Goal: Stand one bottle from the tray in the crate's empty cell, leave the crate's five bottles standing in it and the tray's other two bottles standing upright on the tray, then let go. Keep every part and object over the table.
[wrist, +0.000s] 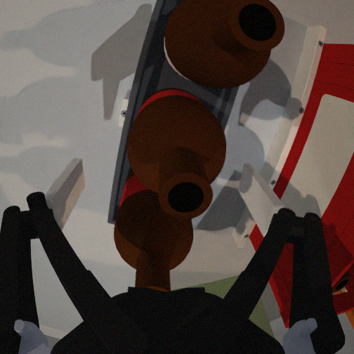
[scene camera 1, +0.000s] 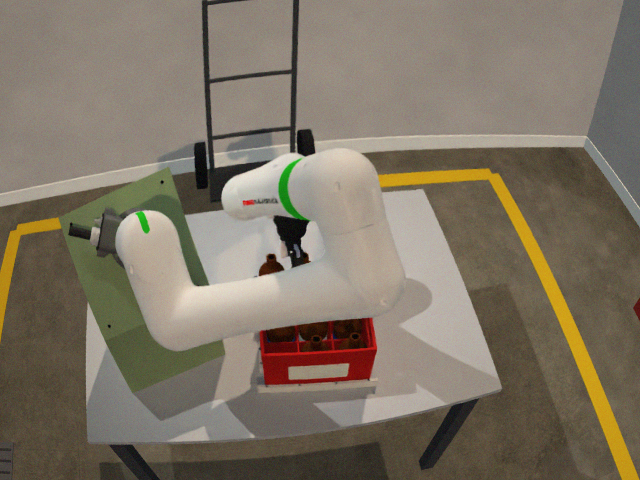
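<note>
The gripper (scene camera 1: 291,255) (wrist: 167,192) is open above the tray (wrist: 150,82), its fingers spread on either side of the near bottles. In the wrist view three brown bottles stand in a row on the dark tray: a far bottle (wrist: 200,45), a middle bottle (wrist: 175,135) whose mouth shows between the fingertips, and a near bottle (wrist: 152,230) partly hidden by the middle bottle and the gripper body. In the scene view one tray bottle (scene camera 1: 270,267) shows left of the gripper. The red crate (scene camera 1: 361,367) (wrist: 332,65) holds brown bottles; its front-left cell (scene camera 1: 280,347) shows no bottle.
A green block (scene camera 1: 98,279) (wrist: 235,300) carries the arm's base at the table's left. The arm (scene camera 1: 248,304) passes over the crate's back part and hides much of the tray. A pale strip (scene camera 1: 317,386) (wrist: 292,130) edges the crate. A hand truck (scene camera 1: 207,98) stands behind the table.
</note>
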